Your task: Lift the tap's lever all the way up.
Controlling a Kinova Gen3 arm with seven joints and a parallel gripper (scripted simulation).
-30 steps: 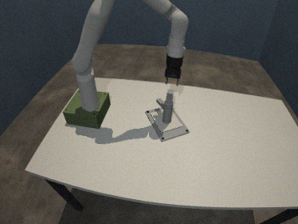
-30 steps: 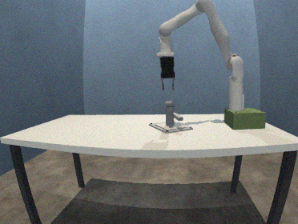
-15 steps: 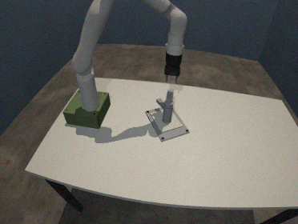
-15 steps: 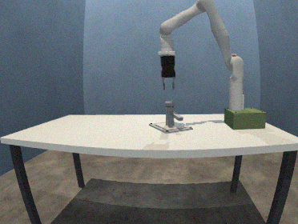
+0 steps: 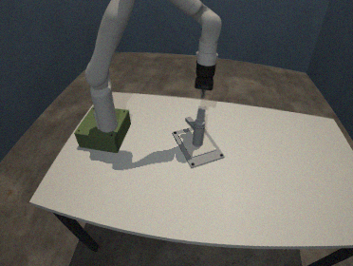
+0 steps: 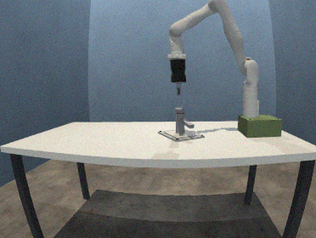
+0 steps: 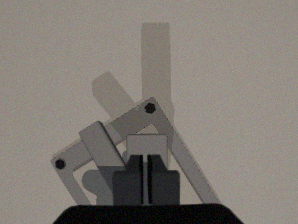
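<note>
Right now my hand is 30 mm to the left of the lever and 90 mm above it. Round my hand: plate: 80 mm to the right, 230 mm below; then grey tap: 10 mm behind, 60 mm to the right, 130 mm below.
</note>
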